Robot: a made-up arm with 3 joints. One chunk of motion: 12 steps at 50 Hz.
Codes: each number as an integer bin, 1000 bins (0 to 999) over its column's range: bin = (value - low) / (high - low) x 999, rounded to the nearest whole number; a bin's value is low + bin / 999 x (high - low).
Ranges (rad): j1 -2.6..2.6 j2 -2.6..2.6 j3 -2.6..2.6
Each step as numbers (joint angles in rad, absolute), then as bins.
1 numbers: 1.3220 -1.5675 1.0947
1 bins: 753 198 710
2 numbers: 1.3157 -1.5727 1.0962
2 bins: 752 197 710
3 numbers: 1.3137 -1.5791 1.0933
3 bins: 752 196 710
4 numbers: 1.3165 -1.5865 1.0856
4 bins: 752 195 708
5 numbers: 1.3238 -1.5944 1.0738
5 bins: 754 193 706
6 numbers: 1.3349 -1.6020 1.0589
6 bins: 756 192 703
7 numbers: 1.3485 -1.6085 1.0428
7 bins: 759 190 700
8 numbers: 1.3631 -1.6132 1.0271
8 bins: 761 190 697
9 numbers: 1.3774 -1.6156 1.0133
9 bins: 764 189 694
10 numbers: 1.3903 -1.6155 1.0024
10 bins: 767 189 692
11 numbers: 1.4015 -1.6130 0.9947
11 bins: 769 190 691
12 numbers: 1.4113 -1.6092 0.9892
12 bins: 771 190 690
